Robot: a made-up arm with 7 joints. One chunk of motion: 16 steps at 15 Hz.
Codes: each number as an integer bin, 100 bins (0 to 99) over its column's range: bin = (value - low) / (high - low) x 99, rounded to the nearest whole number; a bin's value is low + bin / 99 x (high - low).
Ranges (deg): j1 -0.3..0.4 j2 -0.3..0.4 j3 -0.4..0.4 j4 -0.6..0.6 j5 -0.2..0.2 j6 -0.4..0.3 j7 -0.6..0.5
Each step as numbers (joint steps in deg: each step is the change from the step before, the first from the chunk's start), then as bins.
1 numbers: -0.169 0.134 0.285 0.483 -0.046 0.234 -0.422
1 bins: 19 61 85 89 38 90 16
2 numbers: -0.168 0.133 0.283 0.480 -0.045 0.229 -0.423
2 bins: 19 61 85 89 38 89 16
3 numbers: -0.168 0.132 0.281 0.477 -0.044 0.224 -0.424
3 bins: 19 61 84 89 39 88 16
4 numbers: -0.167 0.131 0.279 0.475 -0.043 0.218 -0.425
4 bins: 19 61 84 89 39 87 16
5 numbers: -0.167 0.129 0.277 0.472 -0.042 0.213 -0.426
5 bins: 19 61 84 88 39 87 16
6 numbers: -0.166 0.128 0.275 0.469 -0.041 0.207 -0.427
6 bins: 19 61 84 88 39 86 16
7 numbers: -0.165 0.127 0.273 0.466 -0.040 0.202 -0.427
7 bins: 19 60 83 88 40 85 16
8 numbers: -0.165 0.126 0.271 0.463 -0.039 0.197 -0.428
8 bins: 19 60 83 88 40 84 15
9 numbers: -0.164 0.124 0.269 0.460 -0.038 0.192 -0.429
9 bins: 19 60 83 87 40 84 15
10 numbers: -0.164 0.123 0.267 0.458 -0.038 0.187 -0.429
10 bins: 19 60 83 87 40 83 15
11 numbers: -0.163 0.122 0.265 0.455 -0.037 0.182 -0.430
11 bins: 19 60 82 87 40 82 15
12 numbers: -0.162 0.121 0.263 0.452 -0.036 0.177 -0.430
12 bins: 20 60 82 87 41 82 15
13 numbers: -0.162 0.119 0.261 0.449 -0.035 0.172 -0.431
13 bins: 20 59 82 87 41 81 15
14 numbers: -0.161 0.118 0.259 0.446 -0.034 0.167 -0.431
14 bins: 20 59 82 86 41 80 15
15 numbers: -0.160 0.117 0.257 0.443 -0.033 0.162 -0.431
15 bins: 20 59 81 86 41 79 15
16 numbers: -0.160 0.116 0.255 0.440 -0.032 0.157 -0.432
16 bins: 20 59 81 86 42 79 15
